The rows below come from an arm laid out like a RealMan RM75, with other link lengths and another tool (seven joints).
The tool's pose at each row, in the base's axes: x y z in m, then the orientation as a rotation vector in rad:
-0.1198, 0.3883, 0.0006, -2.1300, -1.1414, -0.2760
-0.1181, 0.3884, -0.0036, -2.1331, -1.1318, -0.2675
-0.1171, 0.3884, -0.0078, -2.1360, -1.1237, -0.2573
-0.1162, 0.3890, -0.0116, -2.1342, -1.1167, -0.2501
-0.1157, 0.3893, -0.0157, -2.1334, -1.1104, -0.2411
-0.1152, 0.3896, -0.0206, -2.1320, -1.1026, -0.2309
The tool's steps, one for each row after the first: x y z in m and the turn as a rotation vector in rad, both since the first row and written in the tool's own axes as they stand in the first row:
-0.0009, 0.0033, 0.0029, 0.0030, -0.0021, 0.0096
-0.0024, 0.0061, 0.0059, 0.0065, -0.0059, 0.0187
-0.0033, 0.0084, 0.0090, 0.0124, -0.0065, 0.0249
-0.0048, 0.0107, 0.0121, 0.0181, -0.0089, 0.0315
-0.0066, 0.0133, 0.0159, 0.0250, -0.0112, 0.0392

